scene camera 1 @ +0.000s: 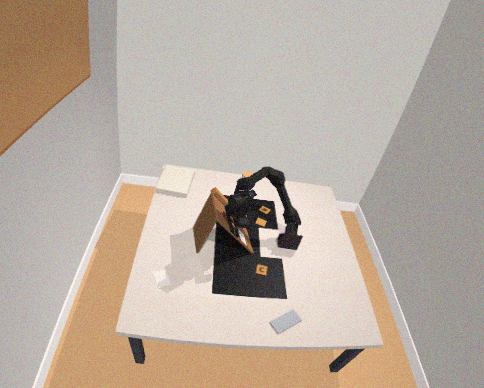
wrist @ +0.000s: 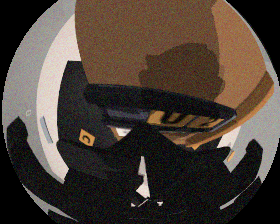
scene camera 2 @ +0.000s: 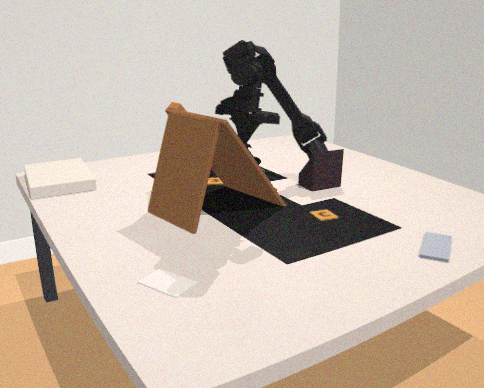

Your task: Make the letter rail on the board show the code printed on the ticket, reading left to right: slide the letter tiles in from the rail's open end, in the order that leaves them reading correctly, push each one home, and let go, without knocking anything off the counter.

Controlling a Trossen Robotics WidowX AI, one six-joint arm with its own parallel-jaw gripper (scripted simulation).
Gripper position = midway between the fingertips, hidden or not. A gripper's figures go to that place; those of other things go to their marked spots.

Labels:
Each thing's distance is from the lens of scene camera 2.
my gripper [scene camera 2: 242, 146]: 132 cm
white card [scene camera 2: 161, 280]: 101 cm
blue-grey card [scene camera 2: 435, 246]: 124 cm
brown folding board [scene camera 2: 193, 144]: 125 cm
The marked spots on the white card and the blue-grey card are 65 cm apart.

